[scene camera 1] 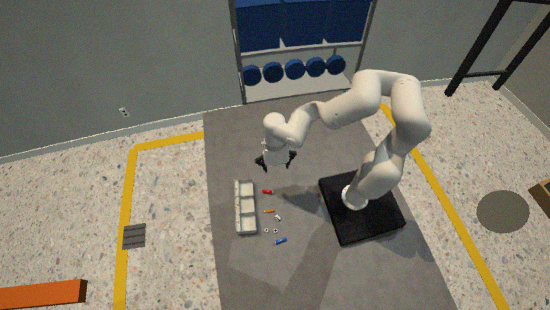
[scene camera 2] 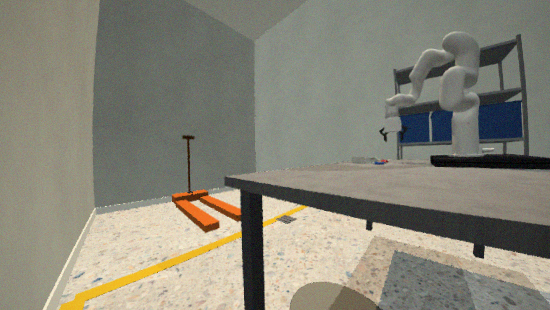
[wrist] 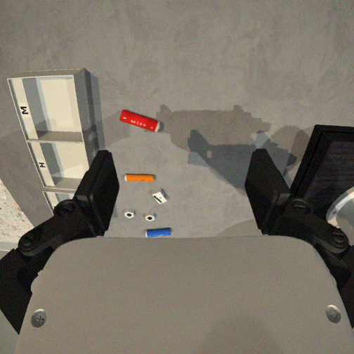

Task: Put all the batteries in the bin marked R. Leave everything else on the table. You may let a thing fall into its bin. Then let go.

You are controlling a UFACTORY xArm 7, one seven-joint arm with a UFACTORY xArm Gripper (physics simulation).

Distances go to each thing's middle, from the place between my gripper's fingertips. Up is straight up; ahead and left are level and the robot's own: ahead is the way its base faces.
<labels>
Right now the pale three-compartment bin tray point(scene camera 1: 245, 218) is 170 mm ahead of my hand, 60 mm to the left of it and 130 mm below it.
</labels>
